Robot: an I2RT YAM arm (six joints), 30 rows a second.
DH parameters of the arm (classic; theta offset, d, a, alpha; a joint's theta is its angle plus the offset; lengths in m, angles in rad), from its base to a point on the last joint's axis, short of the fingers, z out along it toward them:
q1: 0 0.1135 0.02 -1.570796
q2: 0 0 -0.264 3.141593
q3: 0.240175 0 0.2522 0
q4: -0.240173 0 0.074 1.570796
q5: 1.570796 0 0 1.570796
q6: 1.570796 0.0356 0 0
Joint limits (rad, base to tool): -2.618..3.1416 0..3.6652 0..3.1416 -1.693..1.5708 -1.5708..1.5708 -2.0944..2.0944
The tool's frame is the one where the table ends.
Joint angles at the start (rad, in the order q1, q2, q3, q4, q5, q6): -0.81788, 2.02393, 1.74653, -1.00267, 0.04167, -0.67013
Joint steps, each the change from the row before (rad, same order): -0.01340, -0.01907, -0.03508, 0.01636, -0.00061, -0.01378; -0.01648, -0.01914, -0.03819, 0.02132, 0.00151, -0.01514; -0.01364, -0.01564, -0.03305, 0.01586, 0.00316, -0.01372; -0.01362, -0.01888, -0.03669, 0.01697, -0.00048, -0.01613; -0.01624, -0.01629, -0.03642, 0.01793, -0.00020, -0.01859; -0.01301, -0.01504, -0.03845, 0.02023, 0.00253, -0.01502; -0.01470, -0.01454, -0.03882, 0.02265, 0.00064, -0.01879
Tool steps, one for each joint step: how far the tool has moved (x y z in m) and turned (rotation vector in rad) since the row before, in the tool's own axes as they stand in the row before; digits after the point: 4 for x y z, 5 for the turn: 0.0074, -0.0012, 0.0007, 0.00241, 0.00217, -0.00094; 0.0084, -0.0019, 0.0014, 0.00585, 0.00275, 0.00072; 0.0074, -0.0011, 0.0016, 0.00402, 0.00622, -0.00074; 0.0079, -0.0003, 0.0012, 0.00163, 0.00334, -0.00314; 0.0085, -0.0009, 0.0023, 0.00133, 0.00513, -0.00314; 0.0078, 0.0004, 0.0032, 0.00195, 0.00699, -0.00270; 0.0082, 0.0001, 0.0035, 0.00181, 0.00498, -0.00478
